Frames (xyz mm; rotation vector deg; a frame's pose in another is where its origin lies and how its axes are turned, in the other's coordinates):
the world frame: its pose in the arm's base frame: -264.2 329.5 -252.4 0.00 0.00 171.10
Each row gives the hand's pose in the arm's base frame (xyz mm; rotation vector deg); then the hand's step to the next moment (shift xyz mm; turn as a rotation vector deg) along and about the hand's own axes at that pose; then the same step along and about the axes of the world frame.
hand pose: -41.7 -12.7 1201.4 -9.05 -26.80 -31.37
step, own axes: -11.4 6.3 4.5 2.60 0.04 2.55
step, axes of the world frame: 8.7 -10.6 -1.5 -1.06 0.33 3.47
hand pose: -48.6 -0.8 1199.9 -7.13 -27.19 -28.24
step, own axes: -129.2 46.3 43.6 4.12 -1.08 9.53
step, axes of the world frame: 110.8 -89.4 -21.8 1.12 0.72 10.35
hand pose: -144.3 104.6 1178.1 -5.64 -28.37 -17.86
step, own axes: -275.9 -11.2 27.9 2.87 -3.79 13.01
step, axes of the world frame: 253.8 -29.7 -108.2 4.29 2.89 12.85
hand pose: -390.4 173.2 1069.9 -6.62 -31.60 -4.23
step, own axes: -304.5 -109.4 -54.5 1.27 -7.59 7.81
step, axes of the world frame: 222.5 139.7 -196.6 2.67 7.06 7.95
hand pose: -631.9 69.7 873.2 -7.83 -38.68 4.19
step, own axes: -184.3 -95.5 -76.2 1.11 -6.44 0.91
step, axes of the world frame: 73.4 135.8 -158.4 -1.39 6.01 2.35
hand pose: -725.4 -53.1 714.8 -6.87 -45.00 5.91
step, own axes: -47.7 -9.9 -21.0 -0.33 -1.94 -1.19
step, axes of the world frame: 15.2 20.4 -46.6 -1.01 1.91 -0.78
